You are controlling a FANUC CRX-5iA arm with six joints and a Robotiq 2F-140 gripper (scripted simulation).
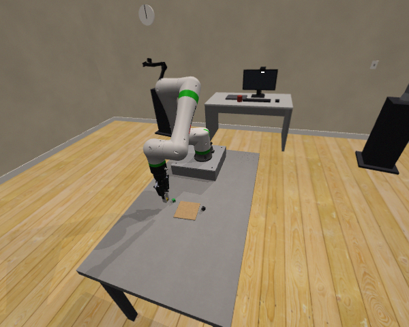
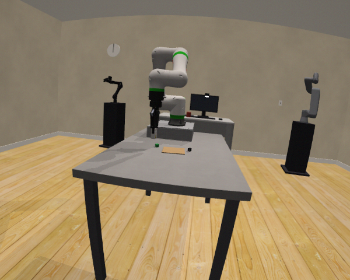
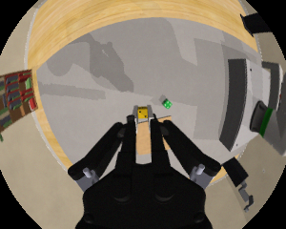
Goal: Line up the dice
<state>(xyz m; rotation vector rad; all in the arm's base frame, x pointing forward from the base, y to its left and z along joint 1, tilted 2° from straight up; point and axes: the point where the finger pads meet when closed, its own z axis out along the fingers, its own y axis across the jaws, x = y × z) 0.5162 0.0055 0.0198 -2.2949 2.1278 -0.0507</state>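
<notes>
My hand is 13 cm to the right of the tan mat, 10 cm above it and 4 cm past it. From my hand the other things lie so: green die: 9 cm below, 7 cm behind; black die: 22 cm to the left, 9 cm below, 9 cm behind; yellow die: 2 cm below.
</notes>
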